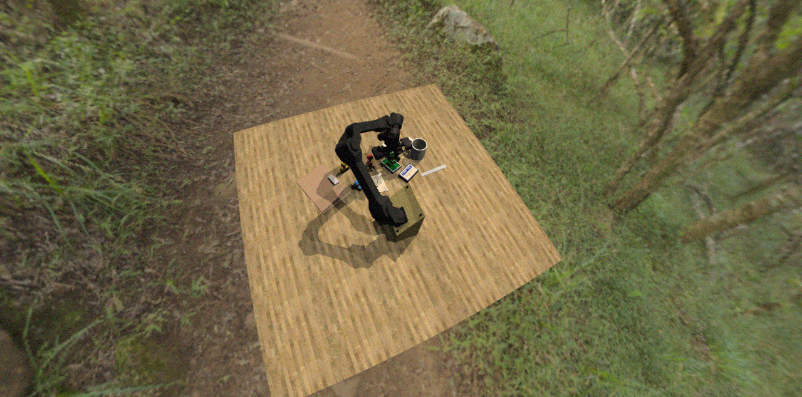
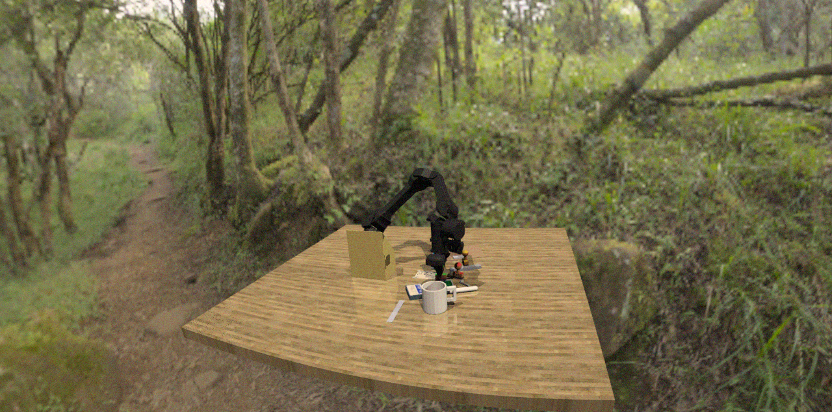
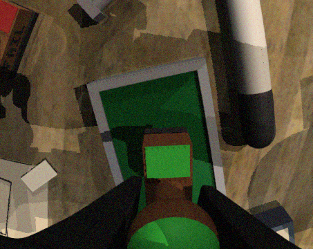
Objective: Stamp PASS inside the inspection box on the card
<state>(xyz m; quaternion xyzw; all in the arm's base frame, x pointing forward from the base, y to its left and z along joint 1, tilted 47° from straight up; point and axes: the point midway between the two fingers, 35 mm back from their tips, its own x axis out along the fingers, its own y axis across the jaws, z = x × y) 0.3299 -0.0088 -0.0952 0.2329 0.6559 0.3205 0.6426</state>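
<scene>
My gripper tip is now 5 cm above the green ink pad. Also, from my gripper tip: green-knobbed stamp: right at my gripper tip; red stamp: 10 cm to the left, 4 cm below, 4 cm ahead; tin labelled stamp pad blue: 7 cm to the right, 7 cm behind, 4 cm below.
</scene>
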